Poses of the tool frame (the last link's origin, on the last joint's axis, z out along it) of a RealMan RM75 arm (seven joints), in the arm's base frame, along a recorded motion.
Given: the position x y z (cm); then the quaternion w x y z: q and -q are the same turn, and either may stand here.
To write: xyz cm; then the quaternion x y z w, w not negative. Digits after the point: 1 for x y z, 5 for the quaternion.
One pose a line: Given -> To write
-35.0 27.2 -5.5 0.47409 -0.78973 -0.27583 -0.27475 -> -35.0 27.2 -5.5 -0.78973 -0.27583 -0.27475 0.47409
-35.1 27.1 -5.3 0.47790 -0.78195 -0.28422 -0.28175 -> -35.1 27.1 -5.3 -0.78195 -0.28422 -0.28175 0.47790
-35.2 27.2 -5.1 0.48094 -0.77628 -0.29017 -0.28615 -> -35.2 27.2 -5.1 -0.77628 -0.29017 -0.28615 0.48094
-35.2 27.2 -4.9 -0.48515 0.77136 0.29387 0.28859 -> -35.2 27.2 -4.9 -0.77136 -0.29387 -0.28859 0.48515
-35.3 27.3 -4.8 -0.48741 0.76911 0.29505 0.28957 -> -35.3 27.3 -4.8 -0.76911 -0.29505 -0.28957 0.48741
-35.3 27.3 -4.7 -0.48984 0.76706 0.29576 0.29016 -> -35.3 27.3 -4.7 -0.76706 -0.29576 -0.29016 0.48984
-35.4 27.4 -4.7 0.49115 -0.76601 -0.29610 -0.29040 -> -35.4 27.4 -4.7 -0.76601 -0.29610 -0.29040 0.49115
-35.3 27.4 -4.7 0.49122 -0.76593 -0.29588 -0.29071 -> -35.3 27.4 -4.7 -0.76593 -0.29588 -0.29071 0.49122
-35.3 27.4 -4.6 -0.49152 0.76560 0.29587 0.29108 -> -35.3 27.4 -4.6 -0.76560 -0.29587 -0.29108 0.49152
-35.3 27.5 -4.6 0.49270 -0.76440 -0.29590 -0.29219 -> -35.3 27.5 -4.6 -0.76440 -0.29590 -0.29219 0.49270
